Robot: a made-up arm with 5 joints.
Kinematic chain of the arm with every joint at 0, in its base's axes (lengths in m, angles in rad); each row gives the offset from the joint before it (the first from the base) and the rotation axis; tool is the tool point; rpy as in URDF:
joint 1: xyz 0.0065 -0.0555 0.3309 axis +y
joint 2: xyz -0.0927 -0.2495 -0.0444 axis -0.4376 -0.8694 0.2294
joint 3: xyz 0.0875 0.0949 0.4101 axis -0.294 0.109 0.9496
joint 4: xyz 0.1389 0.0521 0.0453 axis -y
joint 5: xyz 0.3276 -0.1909 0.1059 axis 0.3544 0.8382 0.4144
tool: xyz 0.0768 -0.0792 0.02 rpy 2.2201 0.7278 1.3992
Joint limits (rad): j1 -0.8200..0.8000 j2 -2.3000..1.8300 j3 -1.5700..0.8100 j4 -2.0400..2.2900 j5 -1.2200..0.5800
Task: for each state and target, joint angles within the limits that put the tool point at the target. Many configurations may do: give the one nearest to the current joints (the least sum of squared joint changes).
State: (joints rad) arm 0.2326 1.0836 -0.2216 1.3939 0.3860
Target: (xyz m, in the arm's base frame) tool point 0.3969 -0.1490 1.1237
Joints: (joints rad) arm 0.6013 0.6199 -0.0341 0.8250 0.5800
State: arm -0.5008 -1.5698 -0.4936 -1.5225 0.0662
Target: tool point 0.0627 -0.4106 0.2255
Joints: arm -0.7355 -0.8017 -0.2254 -2.0400 0.2105
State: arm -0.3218 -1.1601 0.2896 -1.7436 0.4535
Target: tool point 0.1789 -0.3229 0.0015
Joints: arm -0.2657 -1.3197 0.7422 -1.6157 0.5800
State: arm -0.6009 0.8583 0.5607 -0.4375 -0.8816
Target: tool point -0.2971 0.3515 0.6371
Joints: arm -0.4622 1.2019 0.8100 -0.5022 -0.7849
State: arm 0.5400 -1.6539 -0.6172 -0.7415 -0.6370
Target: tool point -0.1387 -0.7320 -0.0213
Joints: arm 0.4264 -1.3399 -0.7955 -0.8886 -0.6729
